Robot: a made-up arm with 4 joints.
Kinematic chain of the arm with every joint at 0, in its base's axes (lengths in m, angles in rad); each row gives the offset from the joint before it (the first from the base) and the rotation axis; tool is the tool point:
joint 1: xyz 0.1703 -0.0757 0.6 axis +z
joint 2: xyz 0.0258 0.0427 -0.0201 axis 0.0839 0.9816 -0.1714
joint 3: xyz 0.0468 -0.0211 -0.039 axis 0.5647 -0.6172 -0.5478
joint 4: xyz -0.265 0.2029 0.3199 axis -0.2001 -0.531 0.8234
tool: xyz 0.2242 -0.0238 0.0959
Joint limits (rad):
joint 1: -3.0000..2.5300
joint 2: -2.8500..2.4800
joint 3: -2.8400..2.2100
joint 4: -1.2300..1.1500
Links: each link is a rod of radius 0.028 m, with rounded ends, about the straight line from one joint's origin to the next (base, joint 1, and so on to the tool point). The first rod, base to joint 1, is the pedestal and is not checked.
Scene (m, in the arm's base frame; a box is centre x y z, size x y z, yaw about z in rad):
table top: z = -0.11
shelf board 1: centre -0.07 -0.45 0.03 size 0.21 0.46 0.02 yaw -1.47
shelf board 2: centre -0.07 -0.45 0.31 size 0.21 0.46 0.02 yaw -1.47
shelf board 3: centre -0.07 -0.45 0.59 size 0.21 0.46 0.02 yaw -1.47
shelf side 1: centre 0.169 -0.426 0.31 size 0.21 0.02 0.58 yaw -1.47
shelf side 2: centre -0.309 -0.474 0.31 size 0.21 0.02 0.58 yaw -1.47
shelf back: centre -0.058 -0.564 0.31 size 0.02 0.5 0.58 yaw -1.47
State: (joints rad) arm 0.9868 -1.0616 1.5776 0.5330
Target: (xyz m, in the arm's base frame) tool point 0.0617 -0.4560 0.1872
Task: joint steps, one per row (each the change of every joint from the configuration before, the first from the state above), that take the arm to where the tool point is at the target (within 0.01 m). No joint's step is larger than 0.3 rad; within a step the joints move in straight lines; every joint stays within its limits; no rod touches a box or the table.
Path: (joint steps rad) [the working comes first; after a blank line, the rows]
Joints at the target: 1.5007 -1.4615 1.6894 1.0430
Straight joint move there: touches shelf board 2.

1: -0.2075 0.0236 0.0325 -0.1960
2: -0.2075 0.0236 0.0326 -0.1960
3: -0.2075 0.0236 0.0325 -0.1960
4: 0.2029 -0.2175 0.2674 0.1557
5: 0.2030 -0.2175 0.2674 0.1557
6: 0.2435 -0.0119 -0.1735 0.2622
7: 0.2435 -0.0119 -0.1736 0.2622
8: 0.2435 -0.0119 -0.1735 0.2622

